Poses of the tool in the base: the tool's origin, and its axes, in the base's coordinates. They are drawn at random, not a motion.
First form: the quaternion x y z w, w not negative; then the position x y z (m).
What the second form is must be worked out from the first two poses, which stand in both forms.
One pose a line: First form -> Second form
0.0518 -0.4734 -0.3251 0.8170 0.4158 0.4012 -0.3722 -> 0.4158 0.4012 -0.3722 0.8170 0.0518 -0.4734 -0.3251
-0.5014 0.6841 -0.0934 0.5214 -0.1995 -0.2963 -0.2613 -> -0.1995 -0.2963 -0.2613 0.5214 -0.5014 0.6841 -0.0934
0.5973 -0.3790 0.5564 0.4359 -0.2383 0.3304 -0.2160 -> -0.2383 0.3304 -0.2160 0.4359 0.5973 -0.3790 0.5564
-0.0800 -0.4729 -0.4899 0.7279 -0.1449 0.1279 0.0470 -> -0.1449 0.1279 0.0470 0.7279 -0.0800 -0.4729 -0.4899
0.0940 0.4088 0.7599 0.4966 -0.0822 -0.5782 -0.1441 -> -0.0822 -0.5782 -0.1441 0.4966 0.0940 0.4088 0.7599
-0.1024 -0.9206 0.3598 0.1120 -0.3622 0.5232 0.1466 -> -0.3622 0.5232 0.1466 0.1120 -0.1024 -0.9206 0.3598
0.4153 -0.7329 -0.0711 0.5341 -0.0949 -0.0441 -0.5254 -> -0.0949 -0.0441 -0.5254 0.5341 0.4153 -0.7329 -0.0711
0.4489 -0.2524 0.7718 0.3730 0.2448 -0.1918 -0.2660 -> 0.2448 -0.1918 -0.2660 0.3730 0.4489 -0.2524 0.7718
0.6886 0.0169 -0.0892 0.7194 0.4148 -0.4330 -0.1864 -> 0.4148 -0.4330 -0.1864 0.7194 0.6886 0.0169 -0.0892
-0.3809 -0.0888 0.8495 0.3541 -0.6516 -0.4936 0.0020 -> -0.6516 -0.4936 0.0020 0.3541 -0.3809 -0.0888 0.8495
